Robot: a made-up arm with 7 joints. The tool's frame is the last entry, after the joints.
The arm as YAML. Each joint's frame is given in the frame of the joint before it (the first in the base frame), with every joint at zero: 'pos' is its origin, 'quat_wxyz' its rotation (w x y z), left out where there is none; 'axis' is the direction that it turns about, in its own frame. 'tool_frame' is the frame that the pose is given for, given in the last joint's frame.
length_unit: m
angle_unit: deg
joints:
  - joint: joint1
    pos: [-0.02, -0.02, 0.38]
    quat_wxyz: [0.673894, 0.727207, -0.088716, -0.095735]
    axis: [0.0, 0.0, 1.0]
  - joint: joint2
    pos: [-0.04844, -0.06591, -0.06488]
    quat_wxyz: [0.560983, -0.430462, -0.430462, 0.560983]
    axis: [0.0, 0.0, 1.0]
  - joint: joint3
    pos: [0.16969, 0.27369, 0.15]
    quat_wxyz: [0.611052, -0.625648, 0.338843, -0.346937]
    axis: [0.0, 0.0, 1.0]
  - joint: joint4
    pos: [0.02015, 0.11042, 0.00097]
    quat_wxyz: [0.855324, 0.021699, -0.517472, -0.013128]
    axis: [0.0, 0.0, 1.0]
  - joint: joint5
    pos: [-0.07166, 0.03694, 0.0]
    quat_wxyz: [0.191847, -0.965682, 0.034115, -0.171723]
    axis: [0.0, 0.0, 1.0]
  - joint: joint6
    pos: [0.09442, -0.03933, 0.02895]
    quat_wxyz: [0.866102, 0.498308, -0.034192, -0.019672]
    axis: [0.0, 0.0, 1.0]
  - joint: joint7
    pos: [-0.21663, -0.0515, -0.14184]
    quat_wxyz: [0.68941, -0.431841, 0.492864, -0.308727]
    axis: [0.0, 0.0, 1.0]
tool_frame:
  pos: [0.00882, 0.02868, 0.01]
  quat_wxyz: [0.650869, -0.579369, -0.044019, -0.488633]
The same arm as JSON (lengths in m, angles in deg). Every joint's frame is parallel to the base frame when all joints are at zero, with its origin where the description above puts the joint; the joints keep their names.
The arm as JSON. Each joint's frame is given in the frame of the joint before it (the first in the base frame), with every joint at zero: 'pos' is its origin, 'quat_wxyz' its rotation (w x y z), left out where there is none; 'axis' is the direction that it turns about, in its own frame. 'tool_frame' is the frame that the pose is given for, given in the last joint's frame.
{
  "length_unit": "m",
  "angle_unit": "deg",
  "joints": [
    {
      "joint": "joint1",
      "pos": [
        -0.02,
        -0.02,
        0.38
      ],
      "axis": [
        -0.258809,
        -0.963135,
        -0.073403
      ]
    },
    {
      "joint": "joint2",
      "pos": [
        -0.03,
        0.08,
        -0.06
      ],
      "axis": "-x"
    },
    {
      "joint": "joint3",
      "pos": [
        -0.15,
        0.26,
        0.19
      ],
      "axis": [
        0.0125,
        0.463504,
        0.886007
      ]
    },
    {
      "joint": "joint4",
      "pos": [
        0.11,
        -0.02,
        0.01
      ],
      "axis": "+y"
    },
    {
      "joint": "joint5",
      "pos": [
        0.04,
        0.0,
        -0.07
      ],
      "axis": [
        0.343605,
        -0.867412,
        0.359905
      ]
    },
    {
      "joint": "joint6",
      "pos": [
        0.03,
        0.02,
        0.1
      ],
      "axis": [
        0.98137,
        -0.130296,
        0.141196
      ]
    },
    {
      "joint": "joint7",
      "pos": [
        -0.11,
        0.0,
        -0.24
      ],
      "axis": "+z"
    }
  ],
  "tool_frame": {
    "pos": [
      -0.03,
      0.0,
      0.01
    ],
    "quat_wxyz": [
      0.779762,
      -0.308854,
      -0.492153,
      0.233164
    ]
  }
}

